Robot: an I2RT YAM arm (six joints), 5 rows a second.
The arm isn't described. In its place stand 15 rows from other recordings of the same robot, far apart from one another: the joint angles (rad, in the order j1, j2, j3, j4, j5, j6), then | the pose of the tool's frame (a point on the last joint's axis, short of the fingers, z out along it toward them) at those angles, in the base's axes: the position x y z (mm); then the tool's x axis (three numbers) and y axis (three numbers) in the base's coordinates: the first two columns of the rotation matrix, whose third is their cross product.
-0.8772, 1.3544, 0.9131, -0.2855, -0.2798, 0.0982 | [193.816 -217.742 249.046 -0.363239 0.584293 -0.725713 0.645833 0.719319 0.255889]
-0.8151, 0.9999, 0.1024, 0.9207, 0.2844, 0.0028 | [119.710 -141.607 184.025 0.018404 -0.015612 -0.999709 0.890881 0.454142 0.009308]
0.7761, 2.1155, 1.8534, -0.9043, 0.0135, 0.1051 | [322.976 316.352 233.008 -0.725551 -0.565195 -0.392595 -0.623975 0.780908 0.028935]
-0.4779, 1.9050, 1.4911, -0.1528, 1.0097, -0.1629 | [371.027 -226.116 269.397 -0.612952 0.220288 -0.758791 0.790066 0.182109 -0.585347]
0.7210, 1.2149, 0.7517, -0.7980, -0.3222, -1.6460 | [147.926 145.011 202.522 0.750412 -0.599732 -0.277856 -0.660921 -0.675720 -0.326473]
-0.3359, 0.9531, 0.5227, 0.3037, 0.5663, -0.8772 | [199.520 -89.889 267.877 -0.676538 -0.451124 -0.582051 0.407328 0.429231 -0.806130]
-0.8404, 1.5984, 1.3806, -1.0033, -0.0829, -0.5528 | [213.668 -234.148 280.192 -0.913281 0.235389 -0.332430 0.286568 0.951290 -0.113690]
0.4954, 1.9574, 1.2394, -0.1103, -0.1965, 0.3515 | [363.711 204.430 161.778 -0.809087 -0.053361 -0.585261 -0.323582 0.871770 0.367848]
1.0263, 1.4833, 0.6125, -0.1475, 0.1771, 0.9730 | [138.944 217.340 134.939 -0.904558 0.077030 -0.419334 -0.082492 0.933337 0.349397]
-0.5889, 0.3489, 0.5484, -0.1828, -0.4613, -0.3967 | [96.961 -45.710 312.885 -0.036380 -0.391777 -0.919340 0.122785 0.911227 -0.393179]
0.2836, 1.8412, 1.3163, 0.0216, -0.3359, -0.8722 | [406.534 130.710 245.153 0.116755 -0.719003 -0.685130 -0.702770 0.427639 -0.568542]
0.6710, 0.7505, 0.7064, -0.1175, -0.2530, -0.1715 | [136.518 119.758 325.239 0.011588 -0.201765 -0.979365 -0.805301 0.578717 -0.128754]
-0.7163, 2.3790, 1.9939, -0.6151, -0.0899, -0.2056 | [394.002 -338.758 167.327 -0.747423 0.381081 -0.544183 0.474781 0.879355 -0.036306]
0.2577, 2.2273, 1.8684, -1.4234, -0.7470, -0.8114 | [390.856 128.029 194.856 -0.615325 -0.712486 -0.337251 -0.719460 0.332791 0.609612]
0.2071, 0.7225, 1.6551, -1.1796, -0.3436, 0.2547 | [21.003 16.668 494.308 -0.360875 0.166583 -0.917616 -0.436434 0.839368 0.324017]
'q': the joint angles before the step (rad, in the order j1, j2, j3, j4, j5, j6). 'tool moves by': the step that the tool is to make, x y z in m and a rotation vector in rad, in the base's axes. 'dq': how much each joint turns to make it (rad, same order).
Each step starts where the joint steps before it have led.
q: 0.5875 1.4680 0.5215 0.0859 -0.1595 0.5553
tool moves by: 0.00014 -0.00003 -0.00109 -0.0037 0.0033 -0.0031
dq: 0.0000 0.0046 0.0001 0.0000 0.0030 0.0016
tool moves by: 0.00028 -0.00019 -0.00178 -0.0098 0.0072 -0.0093
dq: 0.0000 0.0077 0.0015 -0.0046 0.0092 0.0045
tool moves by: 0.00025 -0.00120 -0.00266 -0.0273 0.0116 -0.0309
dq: 0.0000 0.0092 0.0030 -0.0168 0.0321 0.0138
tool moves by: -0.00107 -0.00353 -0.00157 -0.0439 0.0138 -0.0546
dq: -0.0015 -0.0031 0.0016 -0.0383 0.0553 0.0246
